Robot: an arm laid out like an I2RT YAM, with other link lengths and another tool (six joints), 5 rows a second.
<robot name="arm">
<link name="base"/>
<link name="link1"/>
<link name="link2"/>
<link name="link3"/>
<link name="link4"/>
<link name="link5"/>
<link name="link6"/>
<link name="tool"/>
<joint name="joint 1" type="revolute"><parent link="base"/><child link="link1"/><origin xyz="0 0 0.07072"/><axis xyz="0 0 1"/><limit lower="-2.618" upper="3.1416"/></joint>
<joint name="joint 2" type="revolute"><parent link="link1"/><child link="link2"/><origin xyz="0.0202 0.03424 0.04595"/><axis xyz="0 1 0"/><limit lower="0" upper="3.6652"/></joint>
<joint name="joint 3" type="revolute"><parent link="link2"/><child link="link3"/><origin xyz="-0.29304 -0.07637 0"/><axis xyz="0 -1 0"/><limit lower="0" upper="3.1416"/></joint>
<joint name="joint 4" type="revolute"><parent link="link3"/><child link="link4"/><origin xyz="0.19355 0.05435 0.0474"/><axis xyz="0 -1 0"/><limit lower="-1.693" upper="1.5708"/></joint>
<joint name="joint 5" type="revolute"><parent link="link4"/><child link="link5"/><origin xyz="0.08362 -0.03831 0.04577"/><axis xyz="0 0 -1"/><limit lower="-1.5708" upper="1.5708"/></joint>
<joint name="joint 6" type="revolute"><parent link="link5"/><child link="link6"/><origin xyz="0.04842 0 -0.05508"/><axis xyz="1 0 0"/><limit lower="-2.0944" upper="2.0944"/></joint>
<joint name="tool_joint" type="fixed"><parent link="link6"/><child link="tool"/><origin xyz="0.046 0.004 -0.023" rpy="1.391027 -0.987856 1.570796"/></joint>
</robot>
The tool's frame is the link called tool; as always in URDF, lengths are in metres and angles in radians.
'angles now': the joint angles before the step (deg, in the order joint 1, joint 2, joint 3, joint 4, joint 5, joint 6). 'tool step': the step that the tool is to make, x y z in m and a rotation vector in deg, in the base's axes. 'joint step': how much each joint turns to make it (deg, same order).
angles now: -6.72, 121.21, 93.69, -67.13, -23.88, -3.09
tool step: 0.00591, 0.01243, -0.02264, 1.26, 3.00, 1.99
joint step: 2.05, 4.24, 0.00, 1.11, -0.96, -0.04
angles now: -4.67, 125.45, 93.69, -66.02, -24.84, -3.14
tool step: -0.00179, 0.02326, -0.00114, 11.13, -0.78, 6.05
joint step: 1.93, 1.88, 0.00, -1.49, -10.34, -6.81
